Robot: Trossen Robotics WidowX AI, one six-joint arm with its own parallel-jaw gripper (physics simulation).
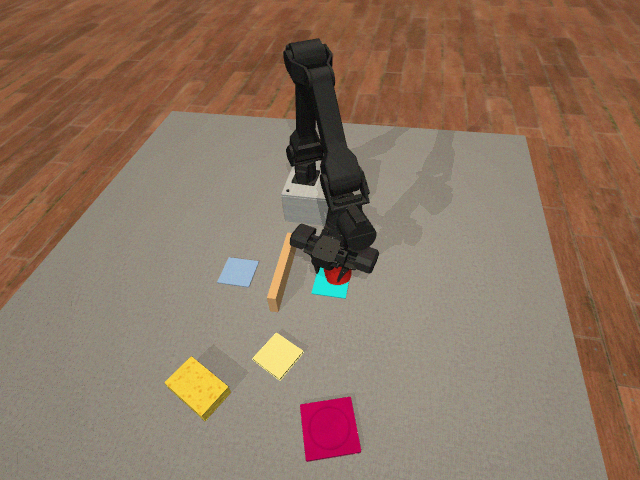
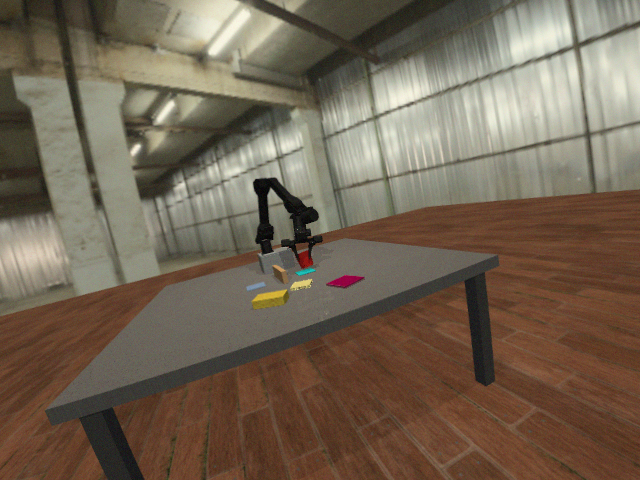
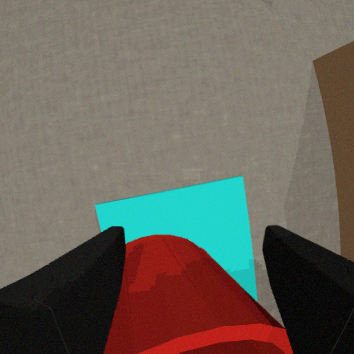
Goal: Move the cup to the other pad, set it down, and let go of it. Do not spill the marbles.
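Pixels of known places: gripper, fingertip midpoint: [image 1: 327, 276] [image 2: 303, 259] [image 3: 195, 238]; arm's base, link origin: [image 1: 306, 177] [image 2: 267, 252].
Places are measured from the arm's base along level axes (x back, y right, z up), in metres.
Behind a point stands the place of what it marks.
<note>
The red cup [image 1: 338, 275] {z -0.039, x -0.281, y -0.158 m} [image 2: 305, 259] {z -0.038, x -0.282, y -0.145 m} [image 3: 189, 288] {z -0.022, x -0.280, y -0.141 m} sits between my gripper's fingers [image 1: 337, 270] {z -0.036, x -0.291, y -0.136 m} [image 2: 304, 249] {z -0.036, x -0.291, y -0.136 m} [image 3: 193, 232] {z -0.036, x -0.291, y -0.136 m}, which are shut on it. The cup is upright over the near part of the cyan pad [image 1: 328, 289] {z -0.097, x -0.283, y -0.133 m} [image 2: 306, 271] {z -0.097, x -0.267, y -0.139 m} [image 3: 182, 214] {z -0.097, x -0.286, y -0.132 m}, very low; I cannot tell whether it touches the pad. The magenta pad [image 1: 330, 429] {z -0.092, x -0.592, y -0.217 m} [image 2: 345, 281] {z -0.092, x -0.604, y -0.210 m}, with a circle marked on it, lies near the table's front edge, far from the gripper.
A wooden bar [image 1: 281, 272] {z -0.046, x -0.297, y -0.025 m} [image 2: 280, 273] {z -0.057, x -0.344, y -0.014 m} [image 3: 337, 140] {z -0.091, x -0.317, y -0.032 m} stands on edge just left of the cyan pad. A light blue pad [image 1: 238, 271] {z -0.097, x -0.282, y 0.100 m} [image 2: 255, 286] {z -0.097, x -0.286, y 0.102 m}, a pale yellow pad [image 1: 277, 355] {z -0.090, x -0.477, y -0.073 m} [image 2: 301, 285] {z -0.090, x -0.501, y -0.068 m} and a yellow sponge [image 1: 197, 387] {z -0.070, x -0.588, y 0.051 m} [image 2: 270, 299] {z -0.074, x -0.619, y 0.059 m} lie further left and forward. The arm's grey base block [image 1: 296, 200] {z -0.017, x -0.080, y 0.004 m} is behind.
</note>
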